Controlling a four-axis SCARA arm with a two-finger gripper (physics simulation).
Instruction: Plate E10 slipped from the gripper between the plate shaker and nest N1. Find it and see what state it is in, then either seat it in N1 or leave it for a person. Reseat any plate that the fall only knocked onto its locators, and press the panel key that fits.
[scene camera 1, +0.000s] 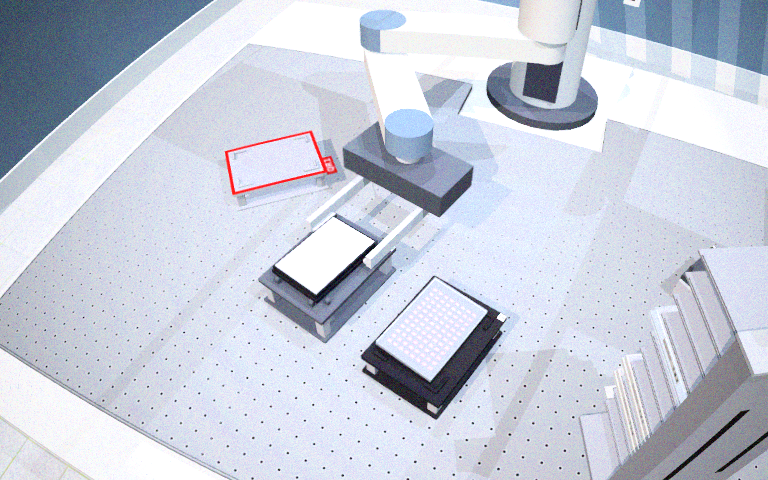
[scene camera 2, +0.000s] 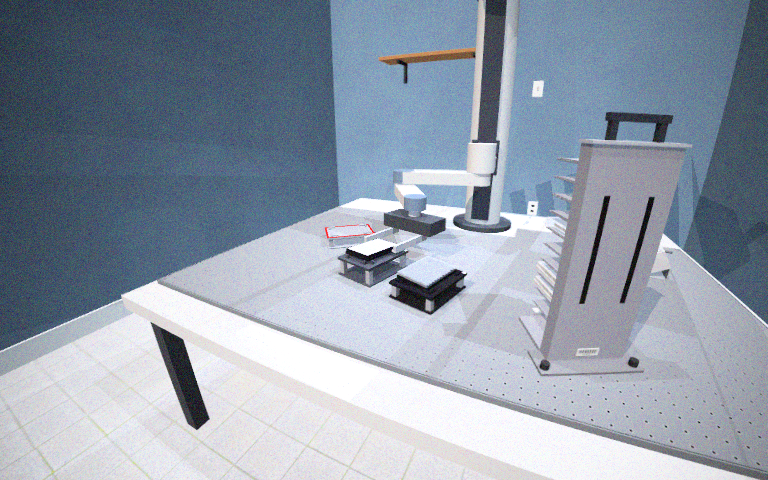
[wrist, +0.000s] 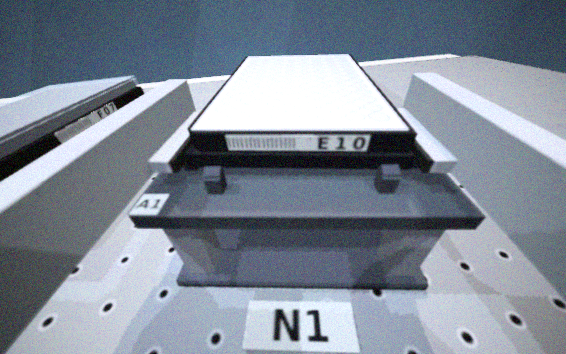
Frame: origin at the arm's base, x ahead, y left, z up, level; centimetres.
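Seen in the pictures: gripper, between the fingertips: (scene camera 1: 337, 243) (scene camera 2: 379, 244) (wrist: 296, 98); arm's base, origin of its link: (scene camera 1: 541, 96) (scene camera 2: 481, 224).
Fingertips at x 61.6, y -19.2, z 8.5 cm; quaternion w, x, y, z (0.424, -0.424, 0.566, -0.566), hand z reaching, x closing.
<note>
Offsets run from my fingertips to a thing's top centre.
Plate E10 @[dx +2.4, dy -0.8, dz +0.4 cm] (scene camera 1: 325, 254) (scene camera 2: 370, 248) (wrist: 300, 95) is level and upright, lid up, its label facing the wrist camera. My gripper (scene camera 1: 340, 242) (scene camera 2: 382, 243) (wrist: 296, 98) is shut on it, one finger along each long side. The plate is low over the deck of nest N1 @[dx +2.2, dy -0.7, dz -0.9 cm] (scene camera 1: 351, 291) (scene camera 2: 385, 261) (wrist: 300, 200) and lined up with it. Two locators show in front of its near edge; whether its base touches the deck is hard to tell. Plate F07 @[dx +7.4, dy +16.7, dz -0.7 cm] (scene camera 1: 433, 328) (scene camera 2: 428, 272) (wrist: 105, 112) is on the black nest N2 @[dx +7.5, dy +17.3, dz -2.4 cm] (scene camera 1: 470, 348) (scene camera 2: 447, 280); its seating is unclear. No key panel shows.
A red-bordered stand (scene camera 1: 274, 164) (scene camera 2: 349, 230) with a red tag is behind N1, to the left. A tall grey plate rack (scene camera 2: 611, 254) stands at the right, with shelves toward the nests. The arm's column (scene camera 1: 546, 84) (scene camera 2: 489, 113) rises at the back.
</note>
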